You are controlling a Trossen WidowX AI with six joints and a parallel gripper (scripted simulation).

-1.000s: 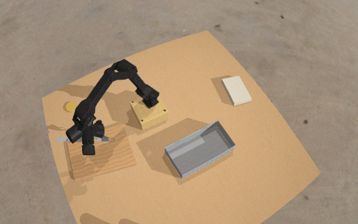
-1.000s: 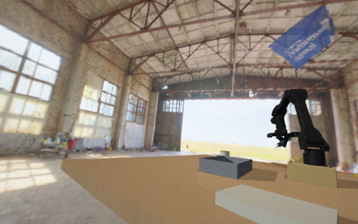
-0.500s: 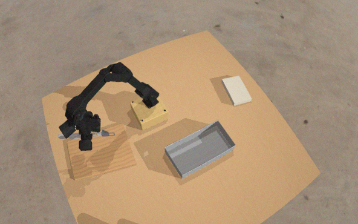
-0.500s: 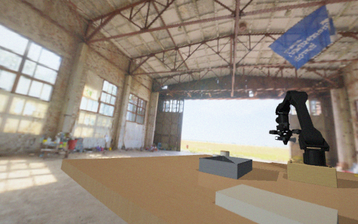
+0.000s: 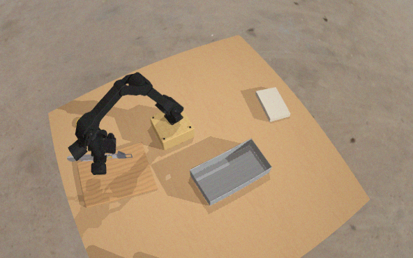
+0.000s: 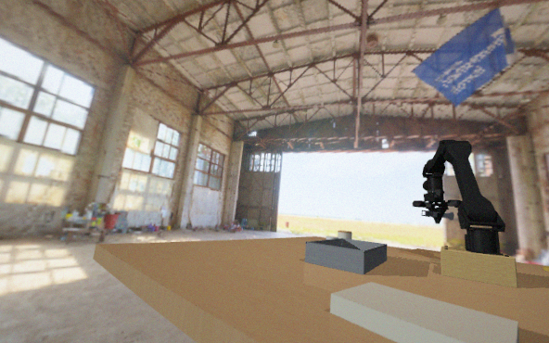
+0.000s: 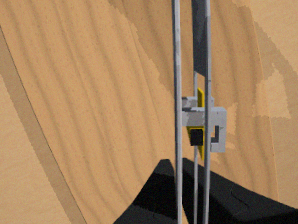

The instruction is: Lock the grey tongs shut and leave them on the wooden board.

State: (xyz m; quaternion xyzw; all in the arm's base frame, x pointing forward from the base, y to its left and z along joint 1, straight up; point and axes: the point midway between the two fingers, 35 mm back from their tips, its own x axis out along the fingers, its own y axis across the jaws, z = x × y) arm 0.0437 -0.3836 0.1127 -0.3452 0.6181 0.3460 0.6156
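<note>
Now: gripper tip 14 cm above the wooden board. From my gripper tip the other things lie so: grey roasting tin (31 cm ahead, 42 cm to the left, 12 cm below); pale flat block (16 cm ahead, 84 cm to the left, 13 cm below).
</note>
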